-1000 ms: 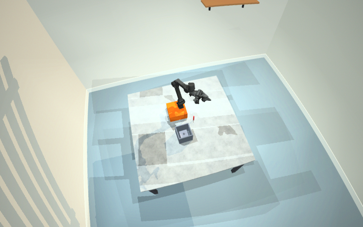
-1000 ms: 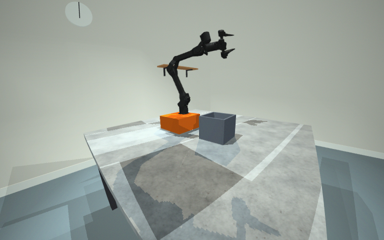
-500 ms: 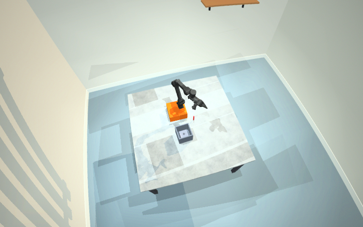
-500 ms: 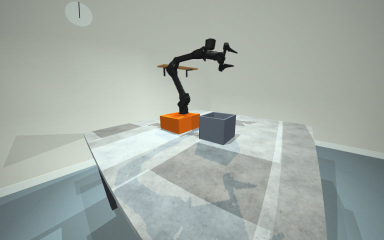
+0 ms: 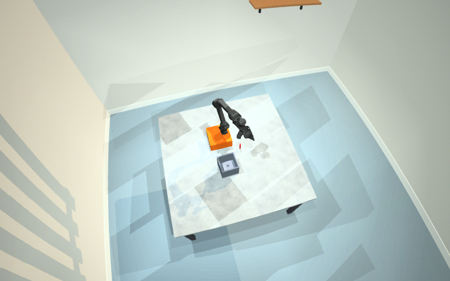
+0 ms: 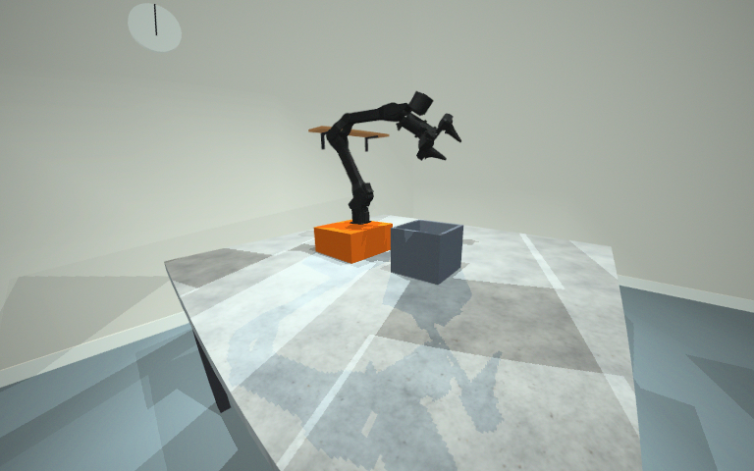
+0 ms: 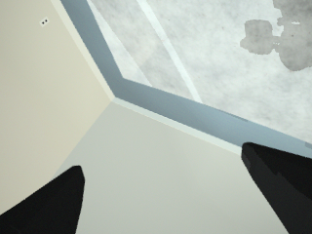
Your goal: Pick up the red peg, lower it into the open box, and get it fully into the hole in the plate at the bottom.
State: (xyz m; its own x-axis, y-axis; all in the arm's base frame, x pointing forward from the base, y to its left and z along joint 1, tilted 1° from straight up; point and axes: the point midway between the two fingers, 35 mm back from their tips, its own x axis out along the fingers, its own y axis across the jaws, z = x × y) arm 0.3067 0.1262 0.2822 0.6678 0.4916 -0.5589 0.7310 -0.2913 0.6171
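My gripper tip is now 330 mm above the red peg, 140 mm past it and 50 mm to the left of it. Round my gripper tip: plate: 320 mm below, 230 mm to the right, 10 mm ahead.
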